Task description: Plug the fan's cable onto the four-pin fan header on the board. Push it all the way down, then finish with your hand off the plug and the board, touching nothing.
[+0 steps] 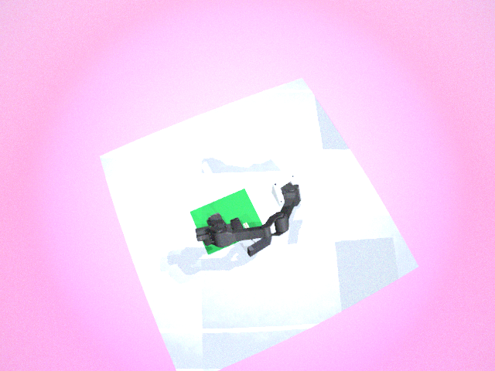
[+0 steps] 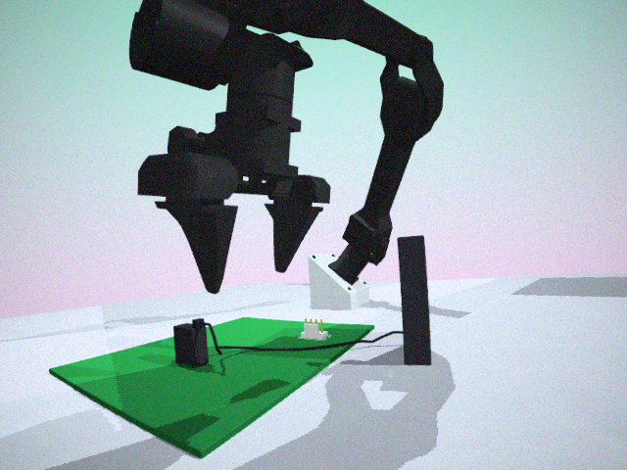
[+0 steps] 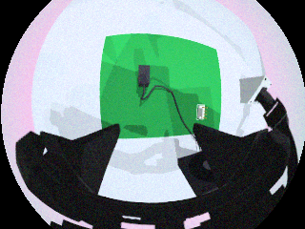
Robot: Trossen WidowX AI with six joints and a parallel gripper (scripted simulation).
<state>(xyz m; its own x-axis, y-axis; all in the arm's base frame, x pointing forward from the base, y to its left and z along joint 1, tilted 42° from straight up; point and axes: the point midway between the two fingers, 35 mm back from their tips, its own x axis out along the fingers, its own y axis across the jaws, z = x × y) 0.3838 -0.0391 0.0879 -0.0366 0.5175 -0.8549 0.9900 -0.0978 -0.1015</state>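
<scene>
Right now my gripper tip is 80 mm to the left of the black fan plug and 60 mm above it. From my gripper tip the other things lie so: green board 100 mm below, 70 mm to the right, 50 mm behind; fan 130 mm to the left, 110 mm behind, 30 mm below.
</scene>
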